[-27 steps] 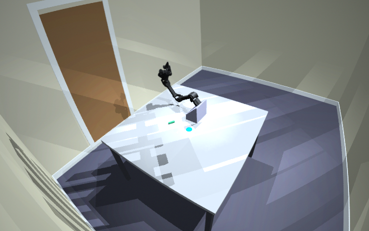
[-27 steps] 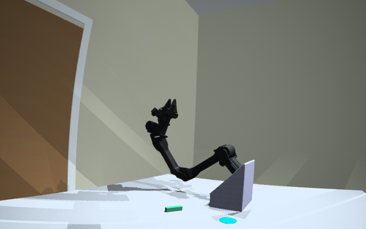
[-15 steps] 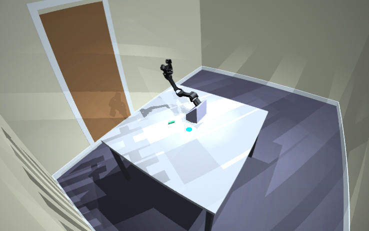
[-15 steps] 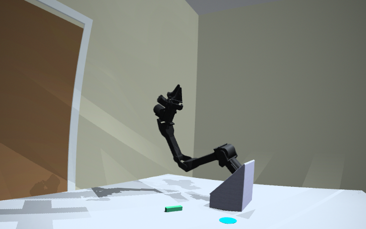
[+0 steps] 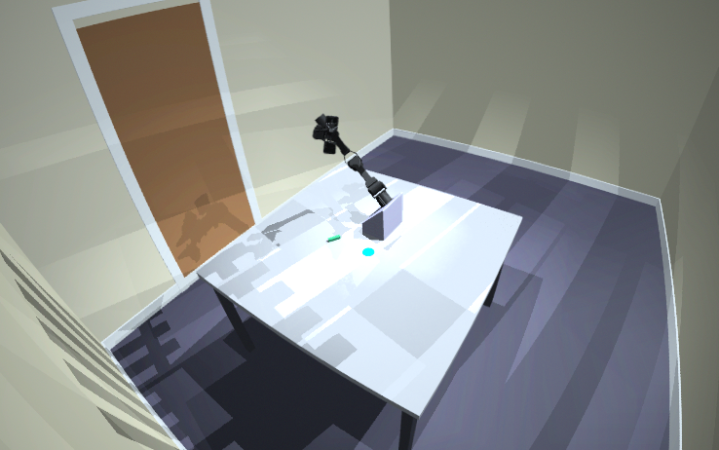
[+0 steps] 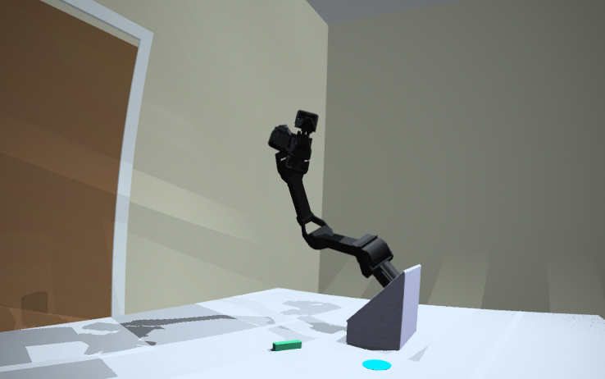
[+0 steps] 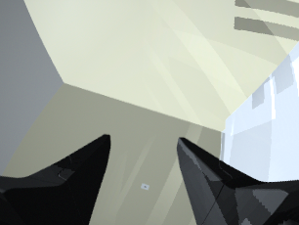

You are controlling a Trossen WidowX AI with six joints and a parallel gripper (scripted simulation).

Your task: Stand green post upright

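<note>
Now: the green post 90 mm ahead of my gripper tip, 40 mm to the left of it and 530 mm below it. Round my gripper tip: cyan circle: 50 mm ahead, 240 mm to the left, 540 mm below.
</note>
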